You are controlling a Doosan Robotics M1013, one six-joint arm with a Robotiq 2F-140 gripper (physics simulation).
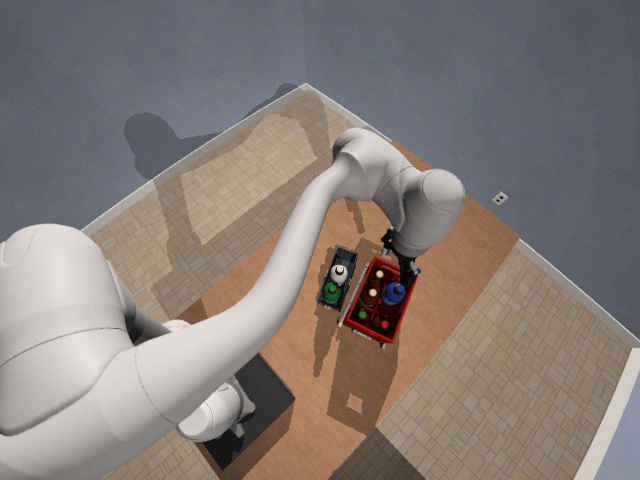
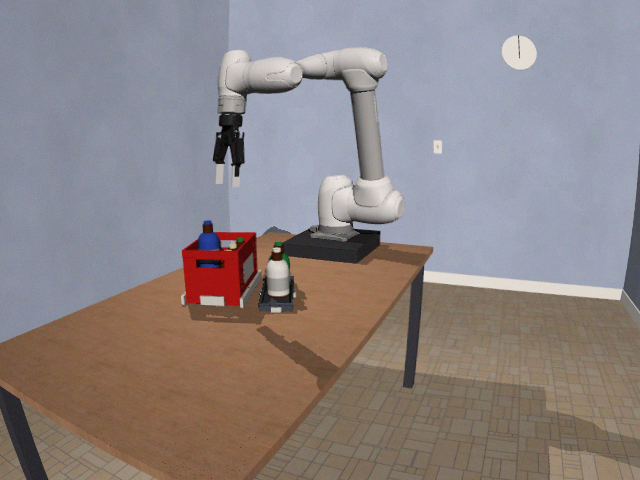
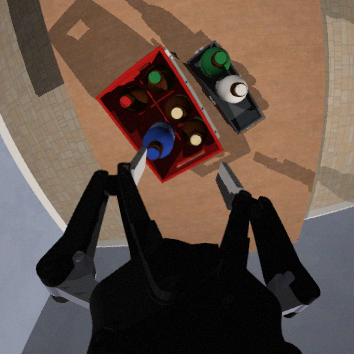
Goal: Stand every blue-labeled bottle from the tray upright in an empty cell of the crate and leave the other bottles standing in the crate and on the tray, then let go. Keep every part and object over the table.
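Frame: origin at the arm's base, x right, y ahead, z up, level; centimetres.
Where they show: gripper, fingertip midpoint: [image 1: 391, 269] [image 2: 226, 185] [image 3: 182, 164]; arm's base, link origin: [image 2: 336, 235].
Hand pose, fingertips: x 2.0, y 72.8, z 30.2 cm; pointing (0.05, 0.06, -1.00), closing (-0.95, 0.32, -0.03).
Note:
Things, the pixels of their centre, and the offset from my fingertips. "spot": a spot on its surface instead.
- blue-labeled bottle, body centre: [image 3: 157, 141] [image 2: 208, 244] [image 1: 394, 292] dx +6.7, dy +2.5, dz -19.4 cm
- red crate, body centre: [image 3: 191, 109] [image 2: 241, 268] [image 1: 364, 288] dx -2.3, dy -2.8, dz -27.8 cm
- dark tray, surface spot: [image 2: 276, 305] [image 3: 249, 124] spot: dx -21.1, dy +4.6, dz -34.6 cm
- white bottle, body centre: [image 3: 232, 88] [image 2: 277, 271] [image 1: 338, 274] dx -13.9, dy -7.3, dz -28.3 cm
- green bottle, body centre: [image 3: 214, 61] [image 2: 279, 264] [image 1: 331, 292] dx -9.7, dy -14.5, dz -28.3 cm
- green cap, body centre: [image 3: 159, 78] [image 1: 359, 316] dx +5.0, dy -12.2, dz -28.0 cm
A blue-labeled bottle [image 1: 393, 293] [image 2: 208, 241] [image 3: 159, 139] stands roughly upright in the red crate [image 1: 404, 312] [image 2: 211, 284] [image 3: 129, 71]. It sits high, its shoulder above the rim. Its base is hidden; I cannot tell whether it is on the cell floor or on a divider. A corner cell beside it, at the crate's gripper end, looks vacant. My gripper [image 1: 399, 260] [image 2: 227, 176] [image 3: 182, 164] is open and empty, well above the bottle and crate. The dark tray [image 1: 343, 256] [image 2: 276, 305] [image 3: 242, 120] holds a white bottle [image 1: 339, 273] [image 2: 278, 277] [image 3: 232, 89] and a green bottle [image 1: 331, 292] [image 3: 215, 62], both upright.
The crate also holds shorter brown bottles: two with cream caps [image 3: 176, 113] [image 3: 195, 140], one with a green cap [image 1: 362, 314] [image 3: 154, 77] and one with a red cap [image 1: 384, 324] [image 3: 125, 101]. The tray lies close beside the crate's long side. The arm's black base stands farther along the table.

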